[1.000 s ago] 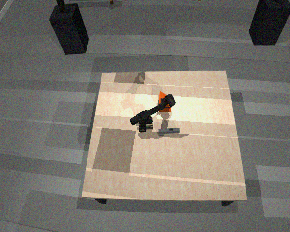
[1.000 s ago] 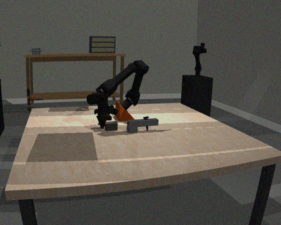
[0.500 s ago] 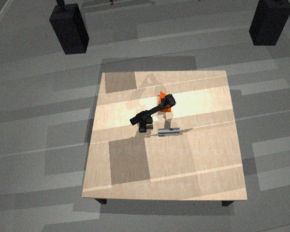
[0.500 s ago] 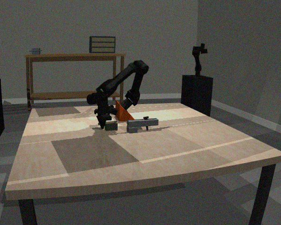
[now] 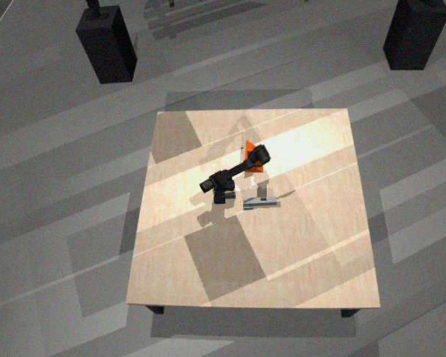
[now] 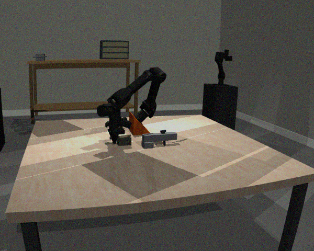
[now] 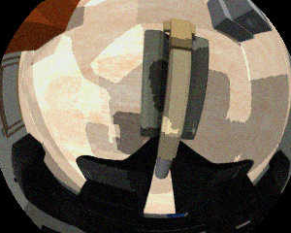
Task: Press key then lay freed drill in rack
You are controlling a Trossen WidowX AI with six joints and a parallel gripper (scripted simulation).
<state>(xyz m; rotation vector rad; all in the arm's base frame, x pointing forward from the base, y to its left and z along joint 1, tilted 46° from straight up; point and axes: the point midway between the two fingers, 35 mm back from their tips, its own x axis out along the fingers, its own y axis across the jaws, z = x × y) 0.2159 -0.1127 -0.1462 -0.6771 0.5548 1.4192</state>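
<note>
The dark box is 50 mm to the left of my gripper tip and 10 mm above it. The rest, counted from my gripper tip: grey block 220 mm to the left, 60 mm ahead, 30 mm above; then black key 250 mm to the left, 60 mm ahead, 40 mm above.
</note>
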